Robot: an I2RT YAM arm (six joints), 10 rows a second.
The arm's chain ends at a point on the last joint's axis. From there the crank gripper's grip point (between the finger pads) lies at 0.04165 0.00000 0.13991 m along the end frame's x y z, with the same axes.
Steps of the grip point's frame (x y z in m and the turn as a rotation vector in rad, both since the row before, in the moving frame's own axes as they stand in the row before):
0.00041 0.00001 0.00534 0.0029 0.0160 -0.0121
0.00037 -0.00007 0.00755 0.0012 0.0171 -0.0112
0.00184 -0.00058 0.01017 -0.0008 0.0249 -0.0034
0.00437 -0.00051 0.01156 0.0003 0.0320 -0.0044
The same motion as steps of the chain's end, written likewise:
-0.00182 0.00093 0.00603 0.0029 0.0160 -0.0121
-0.00201 0.00058 0.00828 0.0012 0.0171 -0.0112
-0.00163 -0.00054 0.01125 -0.0008 0.0249 -0.0034
-0.00008 -0.00028 0.01296 0.0003 0.0320 -0.0044

